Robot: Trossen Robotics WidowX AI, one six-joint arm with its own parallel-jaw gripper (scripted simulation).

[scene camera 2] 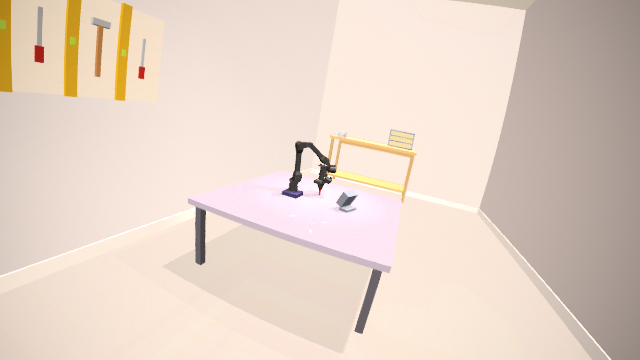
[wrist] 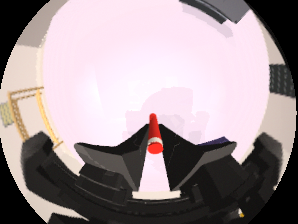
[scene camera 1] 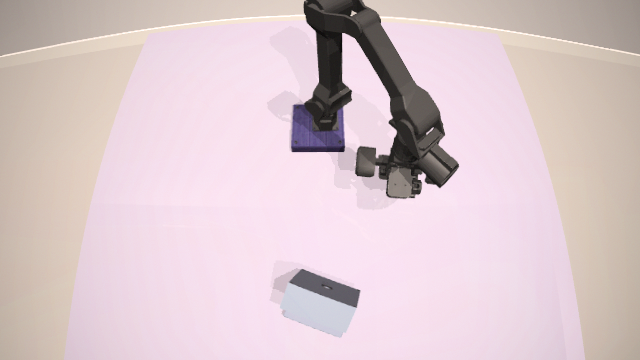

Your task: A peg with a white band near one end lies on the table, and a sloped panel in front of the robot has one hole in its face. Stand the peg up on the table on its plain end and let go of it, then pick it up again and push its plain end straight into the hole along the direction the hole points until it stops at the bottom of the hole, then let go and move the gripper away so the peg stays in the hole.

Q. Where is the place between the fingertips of my gripper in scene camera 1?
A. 393, 182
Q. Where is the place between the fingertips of my gripper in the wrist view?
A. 153, 126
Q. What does my gripper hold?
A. A peg.
